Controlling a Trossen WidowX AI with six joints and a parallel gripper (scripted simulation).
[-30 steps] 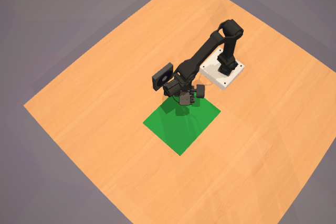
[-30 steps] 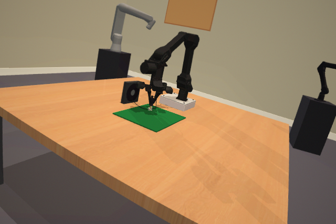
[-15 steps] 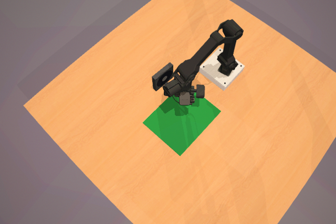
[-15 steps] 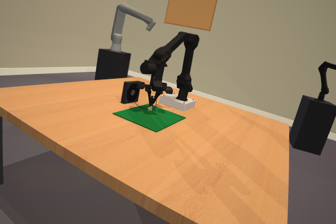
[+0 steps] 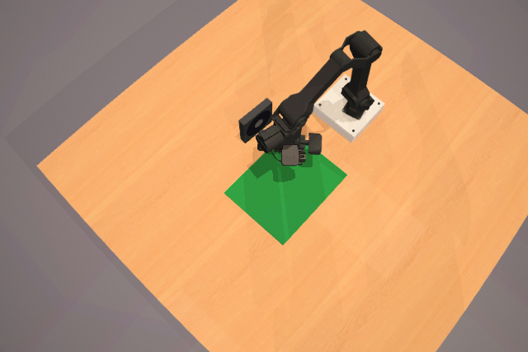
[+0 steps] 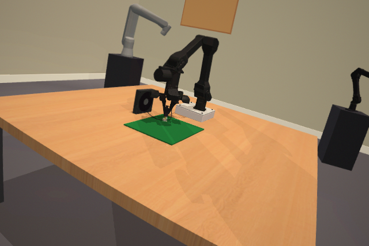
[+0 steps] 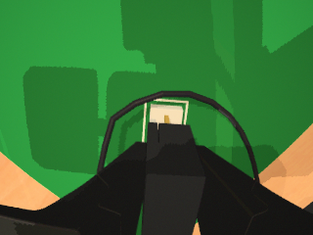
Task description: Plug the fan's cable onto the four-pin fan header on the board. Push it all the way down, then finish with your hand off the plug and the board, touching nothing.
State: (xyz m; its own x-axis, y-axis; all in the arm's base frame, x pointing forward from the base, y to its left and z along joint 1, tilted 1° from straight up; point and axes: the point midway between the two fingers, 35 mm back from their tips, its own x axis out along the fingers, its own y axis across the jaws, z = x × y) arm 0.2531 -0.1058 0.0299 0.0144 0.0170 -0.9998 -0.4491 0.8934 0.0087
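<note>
Now: gripper tip 1 cm past the dark plug and 1 cm below it. From my gripper tip the other things lie so: black fan (4 cm behind, 13 cm to the right, 2 cm above); then green board (7 cm ahead, 4 cm to the left, 5 cm below); then white four-pin fan header (1 cm behind, 4 cm below).
</note>
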